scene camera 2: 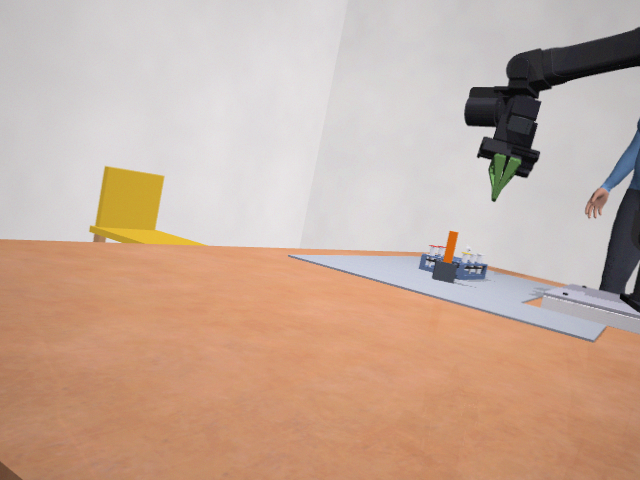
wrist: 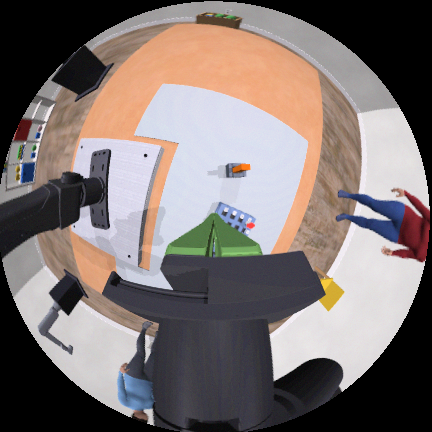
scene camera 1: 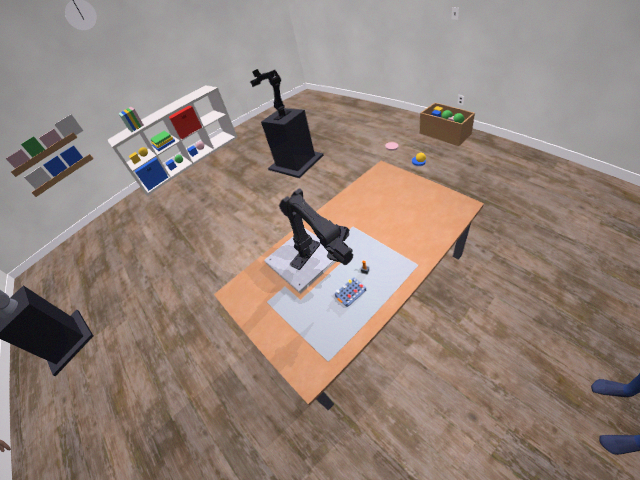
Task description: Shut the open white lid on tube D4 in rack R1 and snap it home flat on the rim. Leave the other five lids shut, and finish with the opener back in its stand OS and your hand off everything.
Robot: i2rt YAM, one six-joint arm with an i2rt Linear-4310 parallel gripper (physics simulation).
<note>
My gripper (scene camera 2: pixel 493 200) is shut, with nothing in its grasp. I also see a grey mat (scene camera 2: pixel 499 294).
My gripper shows as well in the wrist view (wrist: pixel 213 217). The grey mat shows as well in the wrist view (wrist: pixel 212 129) and in scene camera 1 (scene camera 1: pixel 325 323).
</note>
